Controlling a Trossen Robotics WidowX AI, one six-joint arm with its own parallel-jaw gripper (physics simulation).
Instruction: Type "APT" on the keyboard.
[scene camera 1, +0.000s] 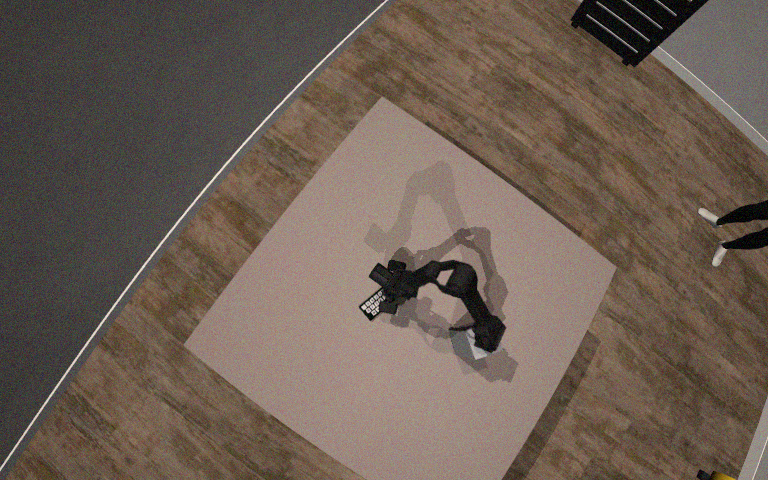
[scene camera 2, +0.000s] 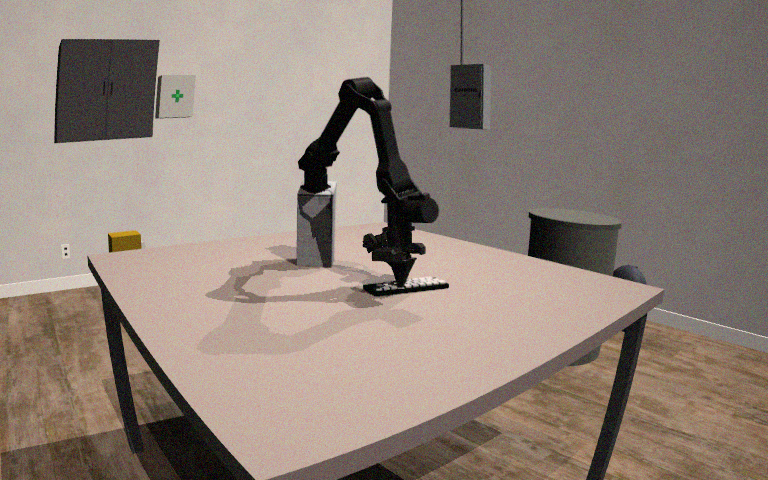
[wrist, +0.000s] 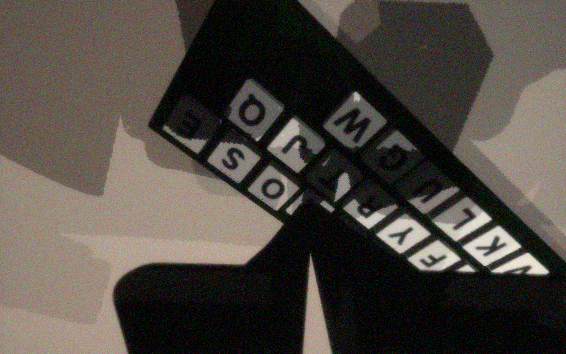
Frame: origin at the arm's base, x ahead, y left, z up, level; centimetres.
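Where they show: gripper, fingertip midpoint: (scene camera 2: 400, 287) (wrist: 308, 213); arm's base, link origin: (scene camera 1: 485, 340) (scene camera 2: 315, 187).
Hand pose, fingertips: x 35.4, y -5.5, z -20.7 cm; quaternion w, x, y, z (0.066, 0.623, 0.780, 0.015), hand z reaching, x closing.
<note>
Things, the pixels of their top centre, and the offset from my fingertips. Level surfaces: height alone.
- O key, top centre: (wrist: 273, 189) dx -1.0, dy -1.8, dz +0.5 cm
- T key, top centre: (wrist: 334, 178) dx -2.2, dy +0.4, dz +0.5 cm
- R key, top centre: (wrist: 370, 207) dx -1.3, dy +2.2, dz +0.5 cm
- pinkish table, surface height: dz -1.2 cm
The black keyboard (scene camera 1: 363, 310) (scene camera 2: 436, 287) (wrist: 240, 45) lies flat on the table, with white letter keys. My gripper (scene camera 2: 401, 283) (wrist: 308, 213) is shut and empty, pointing down. Its tips are at or very close to the key tops near one long edge; exact contact is unclear. In the wrist view they cover most of the key (wrist: 296, 204) beside the O key (wrist: 273, 188), hiding its letter. The T key (wrist: 334, 175) and the R key (wrist: 367, 206) lie just beyond. No readable A or P shows. In scene camera 1 the arm hides the fingertips.
The pinkish table (scene camera 1: 283, 271) (scene camera 2: 351, 384) bears the grey pedestal (scene camera 2: 306, 243) under the arm's base. Arm shadows cross the table and keyboard. Beyond the table stand a dark round bin (scene camera 2: 572, 243) and a black slatted rack (scene camera 1: 629, 55). A person's legs (scene camera 1: 750, 213) show at the right.
</note>
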